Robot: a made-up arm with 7 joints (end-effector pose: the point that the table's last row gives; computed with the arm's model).
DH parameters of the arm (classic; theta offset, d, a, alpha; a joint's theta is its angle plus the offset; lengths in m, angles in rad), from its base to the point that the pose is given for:
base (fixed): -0.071 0 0 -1.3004
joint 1: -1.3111 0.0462 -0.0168 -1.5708
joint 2: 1.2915 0 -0.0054 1.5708
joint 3: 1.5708 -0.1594 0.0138 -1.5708
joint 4: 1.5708 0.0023 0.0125 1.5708
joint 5: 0 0.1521 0 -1.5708
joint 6: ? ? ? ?
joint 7: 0 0 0 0
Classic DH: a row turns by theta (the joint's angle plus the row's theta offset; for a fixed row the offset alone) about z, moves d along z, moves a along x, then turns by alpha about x.
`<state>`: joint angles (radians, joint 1 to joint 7).
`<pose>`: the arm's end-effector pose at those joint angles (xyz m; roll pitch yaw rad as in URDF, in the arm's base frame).
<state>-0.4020 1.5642 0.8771 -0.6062 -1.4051 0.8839 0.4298</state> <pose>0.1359 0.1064 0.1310 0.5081 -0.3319 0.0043</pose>
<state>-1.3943 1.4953 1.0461 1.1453 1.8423 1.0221 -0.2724</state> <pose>0.0585 0.3691 0.0940 0.9766 0.2527 2.2010</pose>
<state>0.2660 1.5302 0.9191 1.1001 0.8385 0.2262 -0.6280</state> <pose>0.0424 0.4026 0.0450 1.9895 0.3053 1.6837</pose>
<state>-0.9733 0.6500 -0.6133 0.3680 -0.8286 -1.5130 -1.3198</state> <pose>0.2685 0.0582 -0.0433 1.5085 -0.1805 -2.0198</pose>
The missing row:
joint 6: -1.5708 0 0.0504 1.5708
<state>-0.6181 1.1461 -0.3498 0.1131 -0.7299 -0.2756 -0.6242</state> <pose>0.2653 0.1518 -0.0529 0.5075 0.0717 -0.8789</pose>
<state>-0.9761 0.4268 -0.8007 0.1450 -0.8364 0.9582 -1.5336</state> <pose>0.2518 -0.0499 -0.1385 -0.8845 -0.0115 -2.4390</pose>
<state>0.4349 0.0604 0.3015 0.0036 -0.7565 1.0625 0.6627</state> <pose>0.0105 0.1129 -0.2735 1.9425 1.2272 2.6334</pose>
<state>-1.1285 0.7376 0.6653 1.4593 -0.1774 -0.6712 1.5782</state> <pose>0.2789 0.2578 -0.1008 -0.3170 0.2183 2.2958</pose>
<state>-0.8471 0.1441 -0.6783 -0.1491 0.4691 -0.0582 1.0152</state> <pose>0.2092 -0.1063 -0.0470 0.0102 -1.0952 0.1953</pose>
